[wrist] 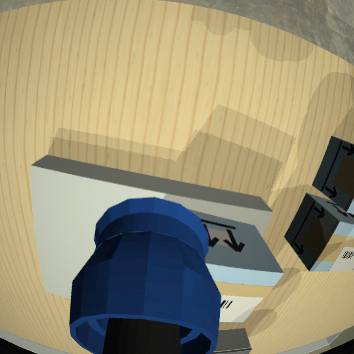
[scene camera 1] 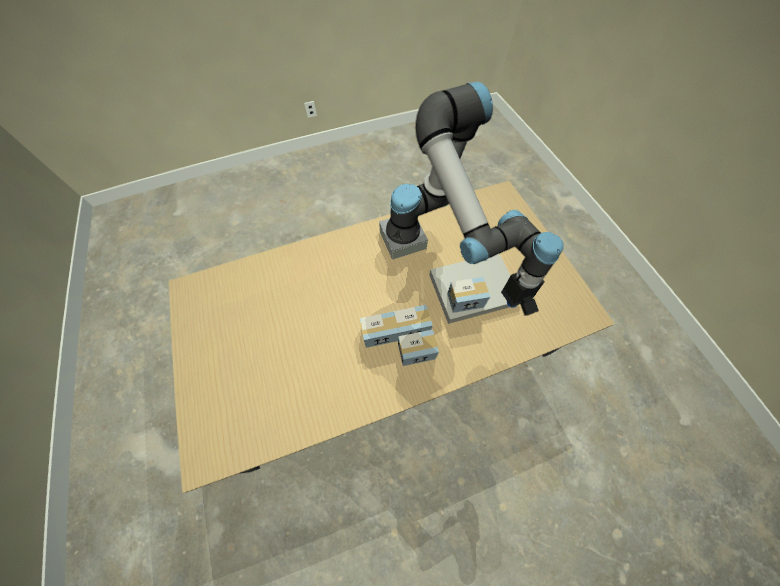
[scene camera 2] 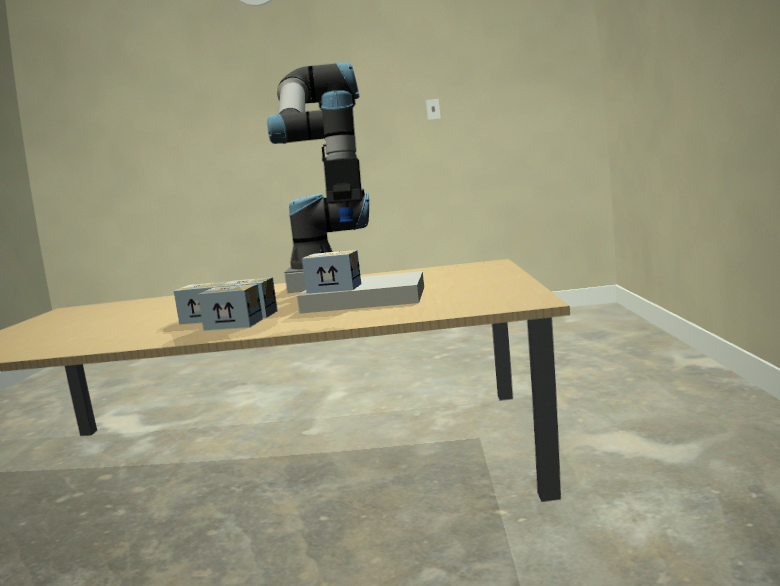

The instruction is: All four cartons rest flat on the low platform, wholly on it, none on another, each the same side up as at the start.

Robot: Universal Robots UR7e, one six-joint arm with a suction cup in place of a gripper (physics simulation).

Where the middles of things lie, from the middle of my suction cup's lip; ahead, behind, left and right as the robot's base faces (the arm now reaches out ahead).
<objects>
The low grey platform (scene camera 2: 403,288) lies 18 cm behind my suction cup, 1 cm to the left of it and 22 cm below it.
</objects>
